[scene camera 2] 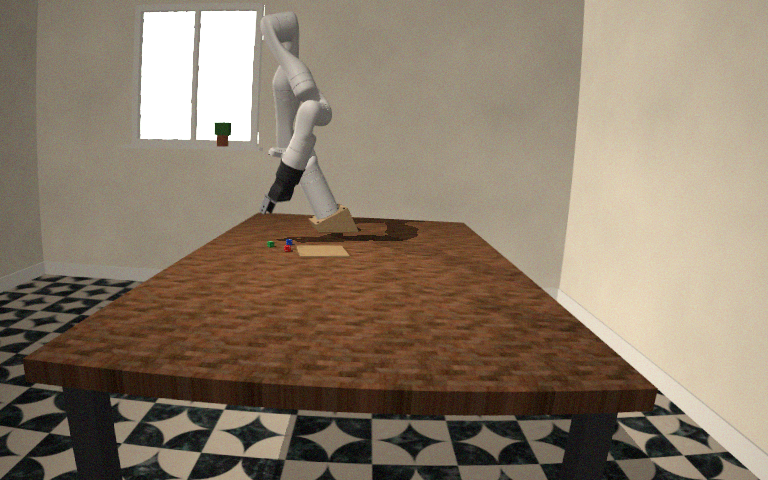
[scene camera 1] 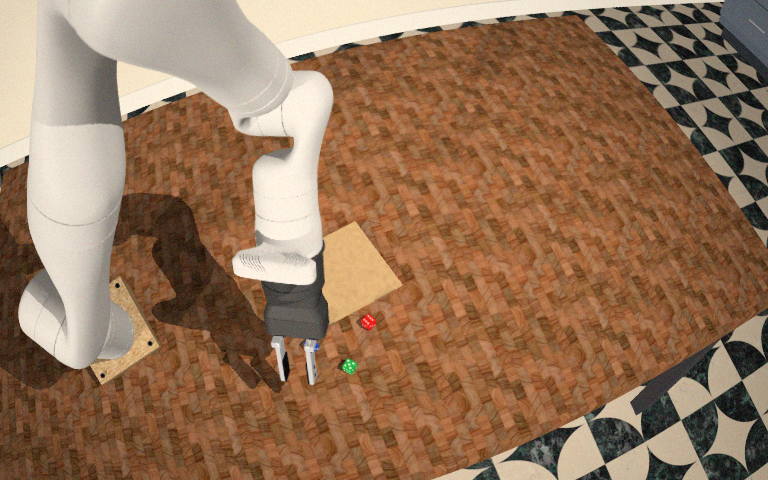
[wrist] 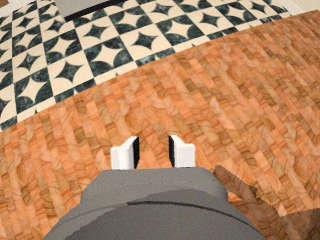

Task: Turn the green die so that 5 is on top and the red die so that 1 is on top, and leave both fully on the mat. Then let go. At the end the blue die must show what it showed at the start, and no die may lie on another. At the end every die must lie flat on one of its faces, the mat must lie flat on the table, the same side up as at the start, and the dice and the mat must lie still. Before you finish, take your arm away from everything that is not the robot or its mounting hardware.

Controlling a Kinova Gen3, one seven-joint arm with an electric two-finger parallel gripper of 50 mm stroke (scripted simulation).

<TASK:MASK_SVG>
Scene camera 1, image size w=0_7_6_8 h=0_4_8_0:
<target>my gripper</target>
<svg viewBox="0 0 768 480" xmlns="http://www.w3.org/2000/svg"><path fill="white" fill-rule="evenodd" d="M323 254L315 260L317 276L316 280L311 284L296 285L261 280L262 289L267 301L264 310L265 327L268 334L274 335L271 346L276 350L281 381L287 382L290 373L284 337L306 339L304 351L306 353L308 384L315 384L317 370L314 350L317 340L325 338L329 325L328 303L322 293L325 283Z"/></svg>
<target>tan mat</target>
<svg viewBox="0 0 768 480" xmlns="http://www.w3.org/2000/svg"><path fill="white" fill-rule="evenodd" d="M356 221L323 237L325 241L325 284L322 288L322 293L328 303L328 326L402 286L400 280Z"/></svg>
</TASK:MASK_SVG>
